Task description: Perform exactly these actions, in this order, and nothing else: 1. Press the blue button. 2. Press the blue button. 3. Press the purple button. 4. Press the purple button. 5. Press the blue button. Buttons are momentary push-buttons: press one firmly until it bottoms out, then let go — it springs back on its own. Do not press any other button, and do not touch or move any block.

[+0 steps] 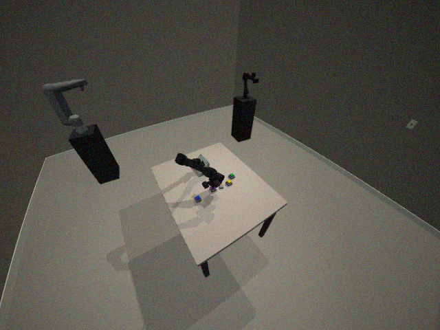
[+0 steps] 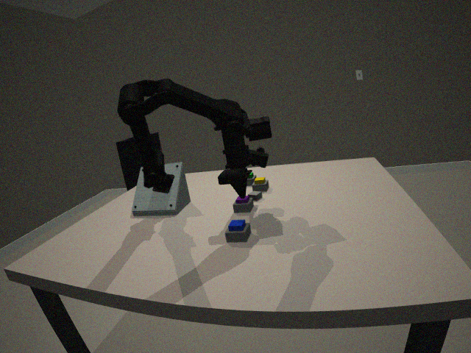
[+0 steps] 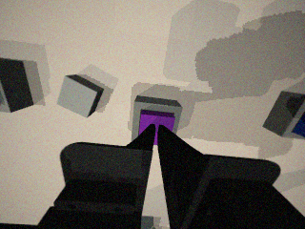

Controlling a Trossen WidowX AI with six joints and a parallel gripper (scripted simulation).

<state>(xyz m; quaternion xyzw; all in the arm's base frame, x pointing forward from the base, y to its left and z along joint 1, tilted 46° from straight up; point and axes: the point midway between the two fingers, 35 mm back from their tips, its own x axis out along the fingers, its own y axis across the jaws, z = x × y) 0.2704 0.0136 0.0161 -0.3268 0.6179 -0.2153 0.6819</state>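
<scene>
Now: the purple button 10 mm below my gripper tip. From my gripper tip the other things lie so: yellow button: 170 mm to the left; blue button: 170 mm to the right, 40 mm ahead; small grey block: 80 mm to the left, 30 mm below, 10 mm ahead.
</scene>
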